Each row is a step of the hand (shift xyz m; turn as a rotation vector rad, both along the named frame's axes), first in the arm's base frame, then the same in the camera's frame.
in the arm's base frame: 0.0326 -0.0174 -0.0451 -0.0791 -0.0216 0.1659
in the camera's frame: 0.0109 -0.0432 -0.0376 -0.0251 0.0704 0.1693
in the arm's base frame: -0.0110 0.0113 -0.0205 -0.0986 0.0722 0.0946
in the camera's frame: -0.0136 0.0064 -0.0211 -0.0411 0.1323 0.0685
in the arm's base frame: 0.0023 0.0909 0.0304 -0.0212 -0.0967 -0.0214
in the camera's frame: 0.0354 0.0880 -0.0142 -0.0513 -0.0827 0.0280
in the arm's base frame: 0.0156 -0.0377 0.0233 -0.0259 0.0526 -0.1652
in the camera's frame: 0.0118 -0.0297 0.0344 -0.0624 -0.0047 -0.1638
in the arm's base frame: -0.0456 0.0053 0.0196 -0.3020 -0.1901 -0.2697
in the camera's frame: -0.0340 0.0284 0.0230 -0.4105 -0.1482 -0.0982
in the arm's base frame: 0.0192 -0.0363 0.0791 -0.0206 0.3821 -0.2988
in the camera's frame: 0.0332 -0.0098 0.0821 -0.0142 0.2276 -0.4286
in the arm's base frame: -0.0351 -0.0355 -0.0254 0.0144 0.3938 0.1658
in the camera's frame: -0.0493 -0.0266 -0.0002 0.1683 0.3917 -0.0324
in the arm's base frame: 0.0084 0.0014 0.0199 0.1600 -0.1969 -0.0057
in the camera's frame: 0.0143 0.0052 0.0153 0.0928 -0.2299 0.0541
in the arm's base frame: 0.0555 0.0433 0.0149 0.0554 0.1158 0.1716
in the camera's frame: 0.0666 0.0219 -0.0161 0.1351 0.1404 0.0892
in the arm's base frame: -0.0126 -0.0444 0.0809 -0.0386 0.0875 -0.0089
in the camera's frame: 0.0026 -0.0043 0.0930 -0.0152 0.0860 -0.0399
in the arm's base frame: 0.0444 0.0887 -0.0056 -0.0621 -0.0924 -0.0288
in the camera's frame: 0.0618 0.0576 -0.0523 -0.0898 -0.0666 0.0269
